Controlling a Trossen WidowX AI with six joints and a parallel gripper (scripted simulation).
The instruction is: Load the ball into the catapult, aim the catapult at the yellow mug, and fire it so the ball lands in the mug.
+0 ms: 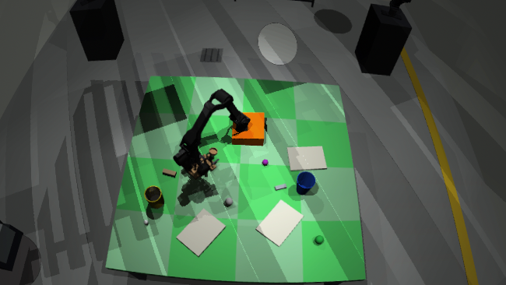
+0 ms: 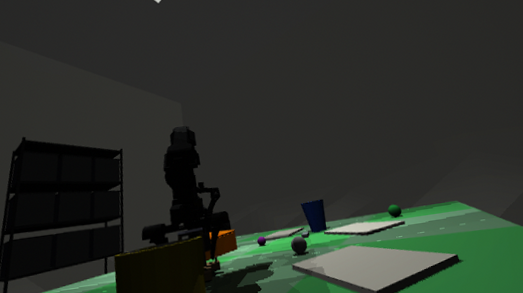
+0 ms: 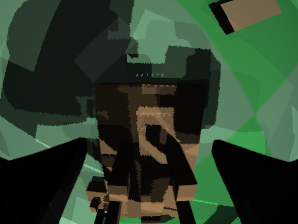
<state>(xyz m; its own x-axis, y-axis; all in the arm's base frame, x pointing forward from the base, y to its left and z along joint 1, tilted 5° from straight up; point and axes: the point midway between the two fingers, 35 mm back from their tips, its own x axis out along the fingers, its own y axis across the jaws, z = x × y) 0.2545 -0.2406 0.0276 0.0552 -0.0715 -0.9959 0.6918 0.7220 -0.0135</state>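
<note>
My gripper tip is now 370 mm to the right of the purple ball, 60 mm past it and 20 mm above it. Also, from my gripper tip: small wooden block: 150 mm to the right, 30 mm below, 20 mm ahead; then wooden catapult: 60 mm to the left, 40 mm behind, 20 mm above; then yellow mug: 200 mm to the right, 190 mm ahead, 10 mm below.
</note>
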